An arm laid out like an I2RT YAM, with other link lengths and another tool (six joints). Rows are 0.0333 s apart.
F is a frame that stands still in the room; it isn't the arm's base.
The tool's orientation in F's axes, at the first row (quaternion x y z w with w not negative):
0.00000 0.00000 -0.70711 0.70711
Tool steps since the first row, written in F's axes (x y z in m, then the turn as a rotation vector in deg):
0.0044 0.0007 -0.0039 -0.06 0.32 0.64
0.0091 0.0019 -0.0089 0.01 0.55 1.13
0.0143 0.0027 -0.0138 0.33 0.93 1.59
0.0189 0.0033 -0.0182 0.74 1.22 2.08
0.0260 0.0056 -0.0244 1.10 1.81 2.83
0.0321 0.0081 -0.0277 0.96 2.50 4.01
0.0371 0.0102 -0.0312 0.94 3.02 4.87
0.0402 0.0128 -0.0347 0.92 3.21 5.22
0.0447 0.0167 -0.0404 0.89 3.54 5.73
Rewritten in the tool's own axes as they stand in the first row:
-0.0007 0.0044 -0.0039 -0.32 -0.06 0.64
-0.0019 0.0091 -0.0089 -0.55 0.01 1.13
-0.0027 0.0143 -0.0138 -0.93 0.33 1.59
-0.0033 0.0189 -0.0182 -1.22 0.74 2.08
-0.0056 0.0260 -0.0244 -1.81 1.10 2.83
-0.0081 0.0321 -0.0277 -2.50 0.96 4.01
-0.0102 0.0371 -0.0312 -3.02 0.94 4.87
-0.0128 0.0402 -0.0347 -3.21 0.92 5.22
-0.0167 0.0447 -0.0404 -3.54 0.89 5.73

